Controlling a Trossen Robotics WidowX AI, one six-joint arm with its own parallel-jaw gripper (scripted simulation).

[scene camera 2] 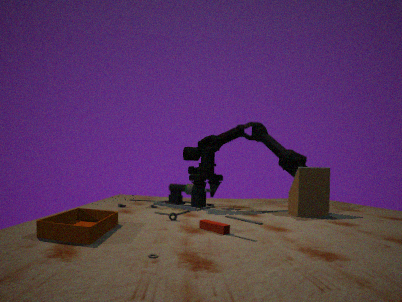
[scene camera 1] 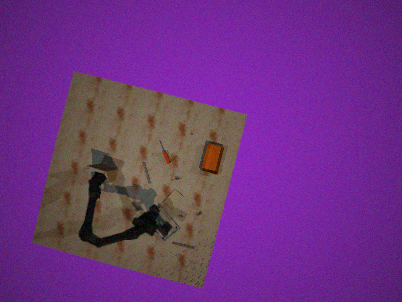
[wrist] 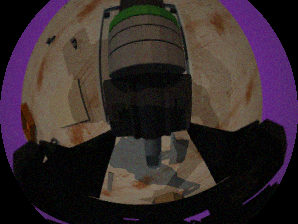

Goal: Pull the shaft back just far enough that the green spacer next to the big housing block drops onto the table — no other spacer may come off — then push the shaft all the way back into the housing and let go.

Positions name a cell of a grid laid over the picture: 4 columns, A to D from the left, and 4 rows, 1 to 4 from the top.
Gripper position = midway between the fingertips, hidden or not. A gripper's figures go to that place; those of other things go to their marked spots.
Labels:
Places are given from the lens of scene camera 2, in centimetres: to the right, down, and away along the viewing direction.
gripper (scene camera 2: C3): 2, 20, 98
dark block (scene camera 2: B3): -11, 21, 104
orange tray (scene camera 2: A4): -28, 19, 52
The marked spots on the dark block and the orange tray are 55 cm apart.

